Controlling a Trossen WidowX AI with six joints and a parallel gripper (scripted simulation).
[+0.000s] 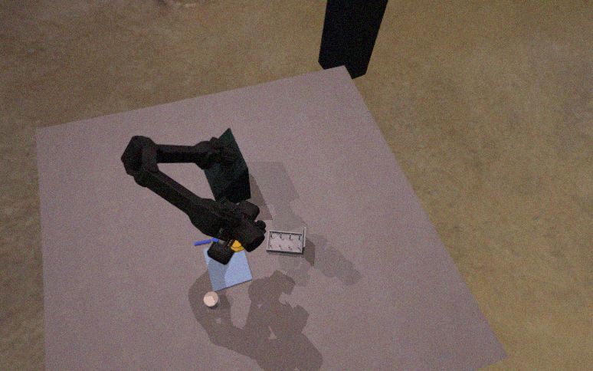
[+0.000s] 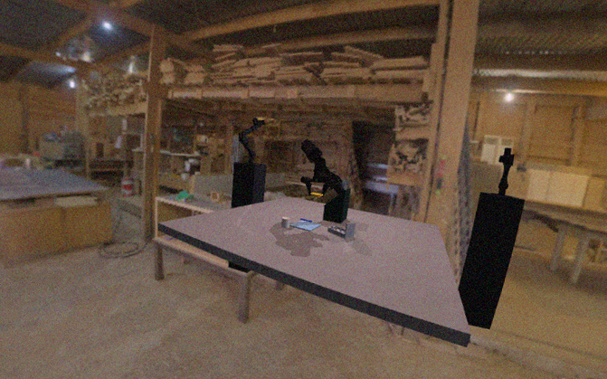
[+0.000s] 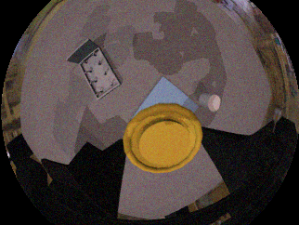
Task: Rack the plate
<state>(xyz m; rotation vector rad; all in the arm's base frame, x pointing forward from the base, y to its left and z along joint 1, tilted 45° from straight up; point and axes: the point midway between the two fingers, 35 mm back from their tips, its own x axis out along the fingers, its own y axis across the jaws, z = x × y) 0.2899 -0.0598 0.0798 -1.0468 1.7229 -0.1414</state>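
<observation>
The grey dish rack lies 160 mm to the left of my gripper tip, 160 mm below it and 20 mm ahead of it. From my gripper tip the other things lie so: light blue mat (180 mm below, 50 mm to the right, 10 mm behind); then blue spoon (180 mm below, 110 mm behind, 70 mm to the right); then yellow plate (10 mm above).
</observation>
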